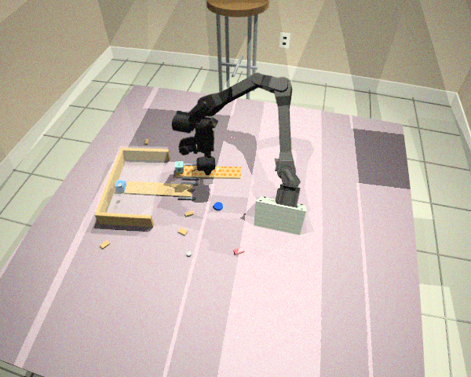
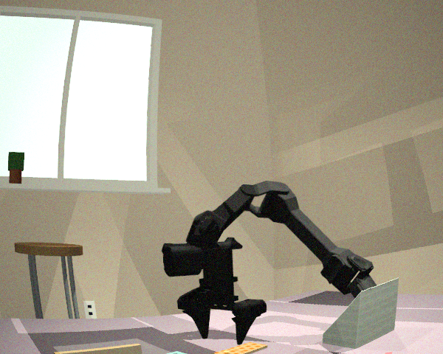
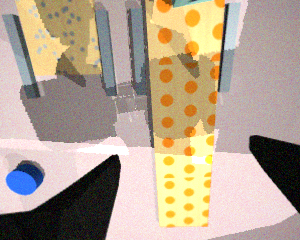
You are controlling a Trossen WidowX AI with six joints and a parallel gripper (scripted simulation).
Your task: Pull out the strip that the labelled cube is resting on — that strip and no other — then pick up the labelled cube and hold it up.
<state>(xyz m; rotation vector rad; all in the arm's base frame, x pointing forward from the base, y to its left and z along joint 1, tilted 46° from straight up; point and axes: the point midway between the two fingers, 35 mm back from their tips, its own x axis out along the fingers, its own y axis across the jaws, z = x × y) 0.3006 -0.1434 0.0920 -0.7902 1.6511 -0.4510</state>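
My gripper tip is 40 mm above the orange strip and 10 mm to the left of it. The rest, counted from my gripper tip: blue disc (150 mm to the left, 70 mm behind, 40 mm below); labelled cube (110 mm ahead, 20 mm below); pink block (310 mm to the left, 170 mm behind, 40 mm below).
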